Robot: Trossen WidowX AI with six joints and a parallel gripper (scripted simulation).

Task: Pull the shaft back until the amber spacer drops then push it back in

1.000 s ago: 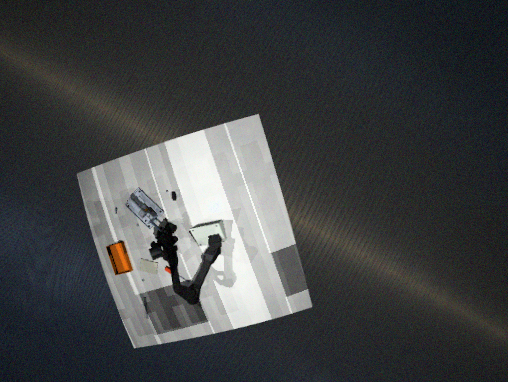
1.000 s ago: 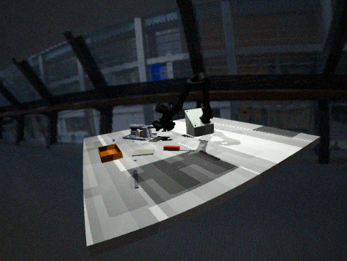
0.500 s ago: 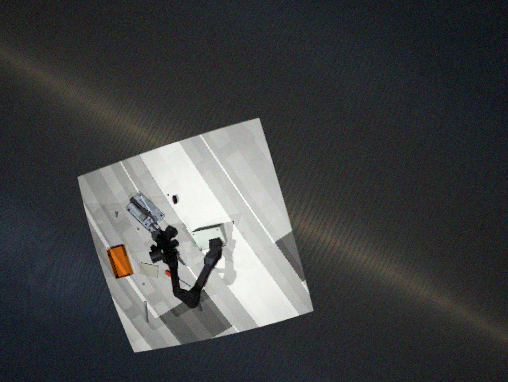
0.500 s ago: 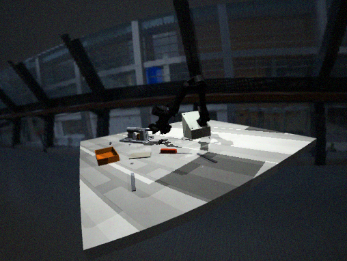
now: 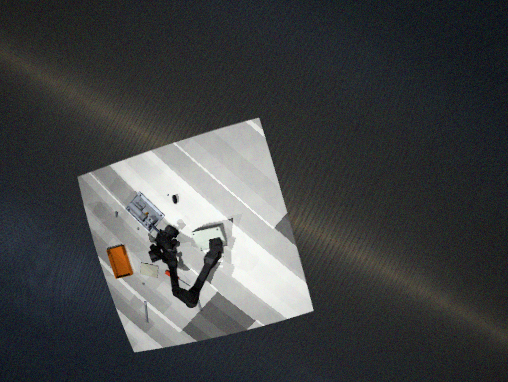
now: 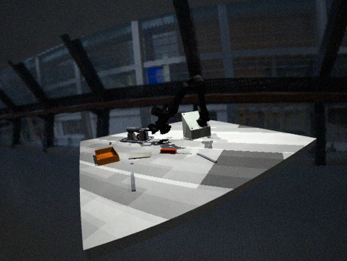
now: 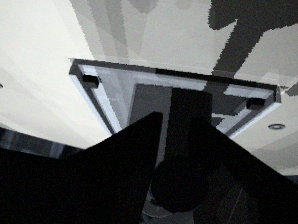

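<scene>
The thin shaft is 40 mm ahead of my gripper tip, 50 mm to the right of it and 30 mm above it. Also, from my gripper tip: cream card 170 mm ahead, 240 mm to the left, 50 mm below; then dark object 130 mm behind, 160 mm to the right, 30 mm below; then spacer 80 mm ahead, 110 mm to the right, 30 mm below.
</scene>
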